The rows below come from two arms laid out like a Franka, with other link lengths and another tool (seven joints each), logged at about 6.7 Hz.
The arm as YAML. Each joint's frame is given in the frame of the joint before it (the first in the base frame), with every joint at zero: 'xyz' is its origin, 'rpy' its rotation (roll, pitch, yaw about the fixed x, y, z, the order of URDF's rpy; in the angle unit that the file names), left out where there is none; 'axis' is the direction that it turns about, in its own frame. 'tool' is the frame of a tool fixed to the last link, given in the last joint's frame.
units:
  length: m
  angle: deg
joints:
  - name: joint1
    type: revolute
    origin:
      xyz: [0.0, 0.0, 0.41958]
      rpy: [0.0, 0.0, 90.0]
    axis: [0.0, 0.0, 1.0]
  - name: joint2
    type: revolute
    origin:
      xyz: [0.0, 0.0, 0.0]
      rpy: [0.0, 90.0, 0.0]
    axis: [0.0, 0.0, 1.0]
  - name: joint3
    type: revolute
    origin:
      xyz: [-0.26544, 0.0, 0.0]
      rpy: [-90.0, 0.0, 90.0]
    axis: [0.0, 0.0, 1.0]
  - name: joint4
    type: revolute
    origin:
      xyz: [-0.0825, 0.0, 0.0]
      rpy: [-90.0, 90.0, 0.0]
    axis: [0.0, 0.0, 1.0]
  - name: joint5
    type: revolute
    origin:
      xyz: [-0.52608, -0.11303, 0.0]
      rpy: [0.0, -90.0, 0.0]
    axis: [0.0, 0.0, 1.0]
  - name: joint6
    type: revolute
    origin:
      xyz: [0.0, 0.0, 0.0]
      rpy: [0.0, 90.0, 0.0]
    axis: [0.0, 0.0, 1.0]
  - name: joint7
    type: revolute
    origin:
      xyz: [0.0, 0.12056, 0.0]
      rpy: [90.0, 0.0, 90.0]
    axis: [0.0, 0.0, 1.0]
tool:
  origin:
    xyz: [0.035, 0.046, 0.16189]
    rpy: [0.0, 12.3, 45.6]
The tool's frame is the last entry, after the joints.
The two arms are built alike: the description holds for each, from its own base.
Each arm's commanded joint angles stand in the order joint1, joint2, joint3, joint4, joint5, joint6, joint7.
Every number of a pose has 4 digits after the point. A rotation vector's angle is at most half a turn.
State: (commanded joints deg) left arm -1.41 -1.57 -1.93 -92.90 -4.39 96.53 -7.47; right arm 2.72 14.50 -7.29 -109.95 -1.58 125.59 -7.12
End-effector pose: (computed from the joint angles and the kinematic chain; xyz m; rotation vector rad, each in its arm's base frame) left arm 0.7747 -0.0973 0.6449 2.7949 -1.0491 0.4672; right arm 0.8033 -0.1074 0.2968 2.8019 -1.0675 0.3576
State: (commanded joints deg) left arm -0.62 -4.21 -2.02 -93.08 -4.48 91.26 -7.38; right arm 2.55 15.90 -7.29 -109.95 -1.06 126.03 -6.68
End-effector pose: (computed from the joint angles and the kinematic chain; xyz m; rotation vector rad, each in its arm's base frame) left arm 0.7510 -0.0886 0.6622 2.7961 -1.0355 0.3964; right arm 0.8005 -0.1099 0.2783 2.7952 -1.0880 0.3310
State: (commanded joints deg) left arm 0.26 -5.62 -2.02 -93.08 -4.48 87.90 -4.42; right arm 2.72 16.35 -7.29 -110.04 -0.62 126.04 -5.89
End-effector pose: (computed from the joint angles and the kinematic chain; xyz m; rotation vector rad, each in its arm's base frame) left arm 0.7347 -0.0795 0.6710 2.7702 -1.0855 0.3473; right arm 0.7983 -0.1078 0.2708 2.7893 -1.1100 0.3153
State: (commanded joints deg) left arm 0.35 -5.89 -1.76 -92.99 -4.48 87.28 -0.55; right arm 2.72 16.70 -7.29 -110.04 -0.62 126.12 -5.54
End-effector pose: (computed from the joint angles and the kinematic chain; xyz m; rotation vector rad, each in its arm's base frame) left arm 0.7292 -0.0774 0.6740 2.7295 -1.1686 0.3404; right arm 0.7974 -0.1080 0.2662 2.7844 -1.1170 0.3085
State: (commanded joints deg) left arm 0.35 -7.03 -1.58 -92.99 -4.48 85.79 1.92; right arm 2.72 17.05 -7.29 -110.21 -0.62 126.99 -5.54
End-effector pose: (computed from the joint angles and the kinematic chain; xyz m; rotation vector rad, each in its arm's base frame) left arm 0.7180 -0.0767 0.6845 2.7006 -1.2232 0.3310; right arm 0.7977 -0.1081 0.2619 2.7847 -1.1170 0.3178
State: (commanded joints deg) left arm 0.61 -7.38 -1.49 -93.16 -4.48 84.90 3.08; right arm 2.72 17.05 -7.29 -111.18 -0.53 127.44 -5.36
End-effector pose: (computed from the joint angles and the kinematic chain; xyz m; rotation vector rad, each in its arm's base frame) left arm 0.7133 -0.0730 0.6847 2.6882 -1.2402 0.3139; right arm 0.7922 -0.1081 0.2522 2.7822 -1.1219 0.3039
